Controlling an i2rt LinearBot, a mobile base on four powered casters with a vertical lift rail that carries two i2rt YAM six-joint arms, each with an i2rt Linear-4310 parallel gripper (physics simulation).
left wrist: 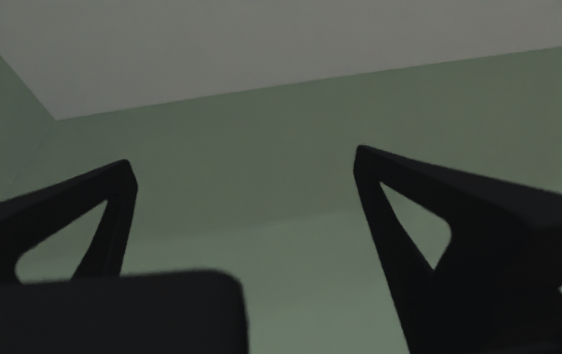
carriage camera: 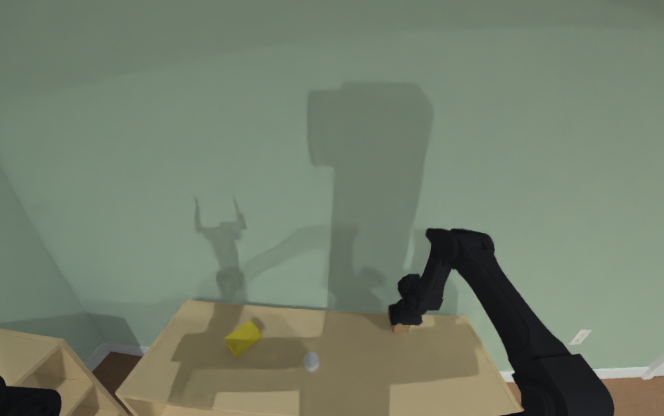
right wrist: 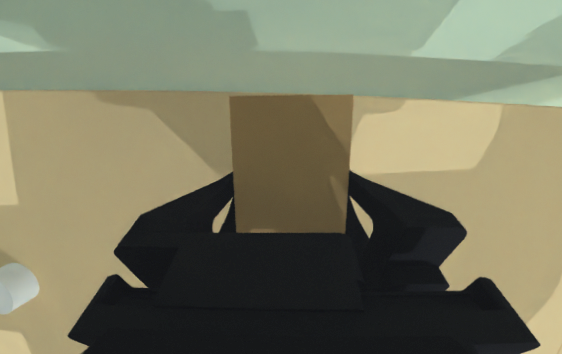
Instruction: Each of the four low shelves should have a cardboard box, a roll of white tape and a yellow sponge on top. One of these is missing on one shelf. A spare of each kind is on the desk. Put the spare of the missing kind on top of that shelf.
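Places are measured from the left arm's base along level axes (x right, y ahead, z up), in metres.
Pixels of known places: left gripper, between the fingertips: (left wrist: 247, 164); right gripper, between the fingertips: (carriage camera: 398, 319) (right wrist: 290, 173).
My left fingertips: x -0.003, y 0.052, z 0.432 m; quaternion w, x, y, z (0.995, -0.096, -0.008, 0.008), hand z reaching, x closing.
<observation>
Behind a point stands the place of what it marks.
My right gripper (right wrist: 290, 173) {y 0.465, x 0.664, z -0.308 m} is shut on a cardboard box (carriage camera: 401, 328) {y 0.420, x 0.660, z -0.299 m} (right wrist: 291, 160) {y 0.478, x 0.666, z -0.275 m}. In the carriage view the box shows just below the gripper, over the back right part of the desk (carriage camera: 440, 350) {y 0.354, x 0.796, z -0.349 m}; whether it touches the desk top is hard to tell. The yellow sponge (carriage camera: 243, 338) {y 0.404, x 0.095, z -0.304 m} lies on the left part of the desk. The roll of white tape (carriage camera: 311, 361) {y 0.333, x 0.330, z -0.325 m} (right wrist: 19, 287) {y 0.345, x 0.354, z -0.333 m} is near the desk's middle, left of the right gripper. My left gripper (left wrist: 247, 164) {y 0.052, x -0.003, z 0.431 m} is open and empty, with its fingers spread wide in front of the green wall.
A low wooden shelf (carriage camera: 61, 347) {y 0.396, x -0.587, z -0.375 m} with open compartments stands at the lower left, beside the desk's left edge. Part of a black arm (carriage camera: 32, 401) {y 0.033, x 0.033, z 0.132 m} shows over it. The green wall (carriage camera: 280, 175) {y 0.621, x 0.222, z 0.211 m} rises behind the desk. Brown floor (carriage camera: 114, 372) {y 0.613, x -0.810, z -0.959 m} shows between shelf and desk.
</observation>
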